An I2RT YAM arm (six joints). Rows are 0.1 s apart.
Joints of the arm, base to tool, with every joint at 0 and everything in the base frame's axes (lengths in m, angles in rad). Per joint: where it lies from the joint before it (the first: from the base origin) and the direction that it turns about. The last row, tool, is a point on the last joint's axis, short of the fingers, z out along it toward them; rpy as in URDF.
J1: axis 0 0 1 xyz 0 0 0.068
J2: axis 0 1 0 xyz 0.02 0.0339 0.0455
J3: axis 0 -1 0 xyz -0.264 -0.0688 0
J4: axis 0 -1 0 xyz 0.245 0.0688 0.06
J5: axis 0 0 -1 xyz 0.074 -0.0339 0.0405
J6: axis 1 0 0 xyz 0.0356 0 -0.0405
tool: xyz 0 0 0 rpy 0 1.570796 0
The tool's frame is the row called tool.
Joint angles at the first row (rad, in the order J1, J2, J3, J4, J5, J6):
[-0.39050 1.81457 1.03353 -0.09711 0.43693 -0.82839]
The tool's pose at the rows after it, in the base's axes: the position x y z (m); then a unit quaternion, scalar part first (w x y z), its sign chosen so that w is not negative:
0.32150 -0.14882 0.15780 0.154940 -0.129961 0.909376 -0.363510
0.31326 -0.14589 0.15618 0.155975 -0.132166 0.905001 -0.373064
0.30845 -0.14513 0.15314 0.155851 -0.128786 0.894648 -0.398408
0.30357 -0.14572 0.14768 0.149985 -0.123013 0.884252 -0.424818
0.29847 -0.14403 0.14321 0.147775 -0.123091 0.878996 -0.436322
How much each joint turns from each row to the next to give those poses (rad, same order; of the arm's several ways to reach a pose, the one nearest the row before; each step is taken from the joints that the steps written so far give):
[0.00031 -0.04787 -0.06597 0.02962 0.00875 -0.01182]
[-0.00017 -0.02811 -0.04876 0.03923 0.01145 -0.01558]
[0.00044 -0.01083 -0.04441 0.07579 0.04036 -0.02373]
[-0.00277 0.00027 -0.04327 0.08130 0.04762 -0.02577]
[0.00058 -0.00533 -0.03750 0.05084 0.01927 -0.01625]

